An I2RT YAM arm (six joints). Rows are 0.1 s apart.
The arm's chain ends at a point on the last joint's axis. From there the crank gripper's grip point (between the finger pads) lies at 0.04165 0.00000 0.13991 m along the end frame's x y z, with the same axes.
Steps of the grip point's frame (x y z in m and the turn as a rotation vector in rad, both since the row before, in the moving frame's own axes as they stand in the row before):
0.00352, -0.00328, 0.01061, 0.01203, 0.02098, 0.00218
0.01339, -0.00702, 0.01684, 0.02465, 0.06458, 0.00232
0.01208, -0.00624, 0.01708, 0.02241, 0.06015, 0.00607
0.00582, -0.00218, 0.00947, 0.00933, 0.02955, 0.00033
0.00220, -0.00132, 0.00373, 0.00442, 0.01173, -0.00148
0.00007, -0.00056, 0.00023, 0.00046, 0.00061, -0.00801
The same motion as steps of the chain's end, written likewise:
0.00059, -0.00170, 0.01152, 0.01203, 0.02098, 0.00218
0.00444, -0.00371, 0.01986, 0.02465, 0.06458, 0.00232
0.00374, -0.00341, 0.01987, 0.02241, 0.06015, 0.00607
0.00170, -0.00090, 0.01077, 0.00933, 0.02955, 0.00033
0.00056, -0.00064, 0.00423, 0.00442, 0.01173, -0.00148
-0.00001, -0.00016, 0.00026, 0.00046, 0.00061, -0.00801

